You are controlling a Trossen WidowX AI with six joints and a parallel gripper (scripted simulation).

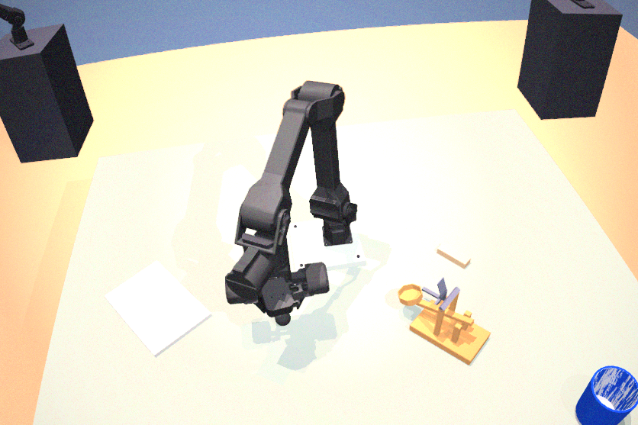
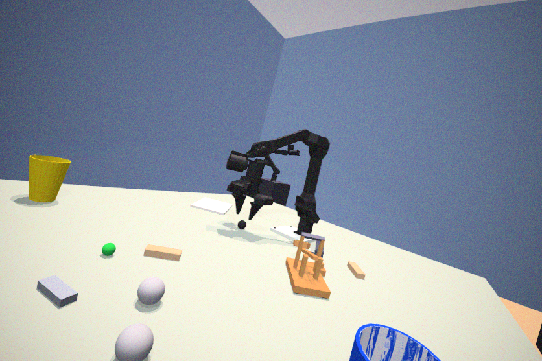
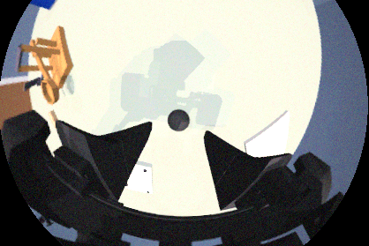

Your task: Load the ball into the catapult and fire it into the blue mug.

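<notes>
Right now my gripper tip is 3 cm above the dark ball. Round my gripper tip: green ball 43 cm ahead, 8 cm to the left, 3 cm below; orange wooden catapult 30 cm to the left, 3 cm ahead, 1 cm above; white sheet 27 cm to the right, 6 cm behind, 4 cm below.
</notes>
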